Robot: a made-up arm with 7 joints.
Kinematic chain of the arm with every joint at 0, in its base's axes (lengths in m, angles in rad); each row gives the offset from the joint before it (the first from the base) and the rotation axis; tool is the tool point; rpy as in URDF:
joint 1: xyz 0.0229 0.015 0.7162 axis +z
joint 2: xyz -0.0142 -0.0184 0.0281 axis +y
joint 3: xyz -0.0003 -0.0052 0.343 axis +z
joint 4: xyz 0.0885 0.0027 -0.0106 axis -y
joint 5: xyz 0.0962 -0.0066 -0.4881 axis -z
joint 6: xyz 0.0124 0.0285 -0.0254 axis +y
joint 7: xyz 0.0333 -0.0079 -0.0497 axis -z
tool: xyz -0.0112 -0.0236 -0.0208 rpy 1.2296 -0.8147 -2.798
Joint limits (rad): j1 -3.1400..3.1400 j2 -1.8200..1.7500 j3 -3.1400..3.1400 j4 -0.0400..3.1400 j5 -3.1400..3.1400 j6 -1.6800..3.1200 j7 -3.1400..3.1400
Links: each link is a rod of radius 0.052 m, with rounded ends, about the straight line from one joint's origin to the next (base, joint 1, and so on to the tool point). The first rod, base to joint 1, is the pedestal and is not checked.
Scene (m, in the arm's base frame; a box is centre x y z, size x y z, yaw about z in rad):
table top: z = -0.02
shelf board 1: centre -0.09 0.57 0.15 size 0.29 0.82 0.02 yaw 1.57
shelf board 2: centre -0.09 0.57 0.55 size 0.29 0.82 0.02 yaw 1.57
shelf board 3: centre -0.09 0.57 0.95 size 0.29 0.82 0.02 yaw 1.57
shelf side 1: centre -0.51 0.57 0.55 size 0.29 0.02 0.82 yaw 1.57
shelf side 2: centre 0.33 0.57 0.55 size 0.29 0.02 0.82 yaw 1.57
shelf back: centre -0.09 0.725 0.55 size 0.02 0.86 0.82 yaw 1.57
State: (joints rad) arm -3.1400 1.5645 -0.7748 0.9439 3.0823 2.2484 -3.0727
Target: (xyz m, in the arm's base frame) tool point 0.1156 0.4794 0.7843
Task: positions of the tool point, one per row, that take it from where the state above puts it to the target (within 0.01 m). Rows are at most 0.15 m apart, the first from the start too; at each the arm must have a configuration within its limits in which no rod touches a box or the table.
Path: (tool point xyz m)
1: -0.1083 0.4632 0.3838
2: -0.0680 0.4200 0.4088
3: -0.0245 0.3581 0.4267
4: 0.1106 0.3299 0.4655
5: 0.2181 0.2797 0.5389
6: 0.2866 0.2100 0.6320
7: 0.2720 0.2779 0.6389
8: 0.2476 0.3437 0.6609
9: 0.2129 0.4018 0.6954
10: 0.1683 0.4480 0.7381
11: 0.1156 0.4794 0.7843

